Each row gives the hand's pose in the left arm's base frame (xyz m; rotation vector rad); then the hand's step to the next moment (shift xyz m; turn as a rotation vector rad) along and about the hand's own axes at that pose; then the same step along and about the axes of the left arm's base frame.
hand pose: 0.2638 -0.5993 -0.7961 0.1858 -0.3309 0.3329
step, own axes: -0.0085 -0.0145 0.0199 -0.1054 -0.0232 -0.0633
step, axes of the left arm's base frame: -0.0082 -0.0205 0.0137 -0.0678 -0.0373 -0.0983
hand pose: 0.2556 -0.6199 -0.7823 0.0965 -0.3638 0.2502
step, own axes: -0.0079 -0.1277 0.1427 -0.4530 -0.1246 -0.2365
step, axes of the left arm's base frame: -0.0225 -0.1447 0.1237 -0.2970 -0.1893 -0.3907
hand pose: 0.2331 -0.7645 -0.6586 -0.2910 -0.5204 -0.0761
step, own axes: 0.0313 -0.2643 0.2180 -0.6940 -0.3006 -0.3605
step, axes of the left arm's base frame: -0.1156 -0.1888 0.2634 -0.4718 -0.3943 -0.5691
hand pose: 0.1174 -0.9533 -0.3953 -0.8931 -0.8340 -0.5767
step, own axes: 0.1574 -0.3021 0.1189 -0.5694 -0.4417 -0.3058
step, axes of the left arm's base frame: -0.1796 -0.0700 0.3050 -0.5268 -0.4326 -0.3849
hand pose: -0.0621 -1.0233 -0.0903 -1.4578 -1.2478 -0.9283
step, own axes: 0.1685 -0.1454 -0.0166 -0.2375 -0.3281 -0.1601
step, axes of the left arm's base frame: -0.1110 0.0261 0.1918 -0.3597 -0.2110 -0.1256
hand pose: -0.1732 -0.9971 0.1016 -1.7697 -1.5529 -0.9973
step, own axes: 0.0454 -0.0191 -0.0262 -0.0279 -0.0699 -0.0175
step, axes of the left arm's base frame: -0.0210 0.0068 0.0512 -0.0730 -0.0188 -0.0171
